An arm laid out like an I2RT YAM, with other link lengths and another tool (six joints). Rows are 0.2 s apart.
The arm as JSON. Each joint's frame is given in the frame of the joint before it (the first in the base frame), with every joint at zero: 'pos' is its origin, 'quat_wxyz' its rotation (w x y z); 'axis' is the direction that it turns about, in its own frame. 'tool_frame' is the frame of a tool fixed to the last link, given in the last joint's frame.
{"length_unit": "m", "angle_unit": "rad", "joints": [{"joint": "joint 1", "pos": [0.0, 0.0, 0.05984], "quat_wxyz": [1.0, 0.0, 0.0, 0.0], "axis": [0.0, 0.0, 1.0]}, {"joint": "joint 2", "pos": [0.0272, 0.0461, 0.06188], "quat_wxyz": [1.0, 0.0, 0.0, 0.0], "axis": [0.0, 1.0, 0.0]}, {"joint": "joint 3", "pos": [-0.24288, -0.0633, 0.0], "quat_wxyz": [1.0, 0.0, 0.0, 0.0], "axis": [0.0, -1.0, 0.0]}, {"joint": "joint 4", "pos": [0.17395, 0.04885, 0.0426], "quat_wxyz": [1.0, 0.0, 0.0, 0.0], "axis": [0.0, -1.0, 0.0]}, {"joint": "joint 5", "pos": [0.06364, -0.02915, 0.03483], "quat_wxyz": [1.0, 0.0, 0.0, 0.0], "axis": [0.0, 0.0, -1.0]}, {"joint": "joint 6", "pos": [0.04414, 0.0, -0.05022], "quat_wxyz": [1.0, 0.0, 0.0, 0.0], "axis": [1.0, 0.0, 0.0]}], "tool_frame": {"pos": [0.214, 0.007, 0.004], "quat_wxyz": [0.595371, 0.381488, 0.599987, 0.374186]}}
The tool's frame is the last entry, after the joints.
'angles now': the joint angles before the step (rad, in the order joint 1, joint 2, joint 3, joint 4, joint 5, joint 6). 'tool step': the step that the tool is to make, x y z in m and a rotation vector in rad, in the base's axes. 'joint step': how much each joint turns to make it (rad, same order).
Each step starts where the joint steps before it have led.
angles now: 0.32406 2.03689 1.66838 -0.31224 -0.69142 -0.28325
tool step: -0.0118 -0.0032 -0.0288 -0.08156 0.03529 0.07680
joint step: -0.00418 0.07611 0.10504 -0.17540 -0.01373 -0.13540
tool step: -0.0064 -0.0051 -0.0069 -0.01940 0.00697 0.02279
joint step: -0.00948 0.00306 -0.00128 -0.03834 -0.00911 -0.04611
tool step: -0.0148 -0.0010 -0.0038 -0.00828 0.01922 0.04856
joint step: -0.00507 0.00342 0.00940 -0.06557 -0.03174 -0.05809
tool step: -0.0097 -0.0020 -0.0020 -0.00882 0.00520 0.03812
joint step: -0.00567 0.00392 0.01319 -0.05425 -0.01981 -0.05450
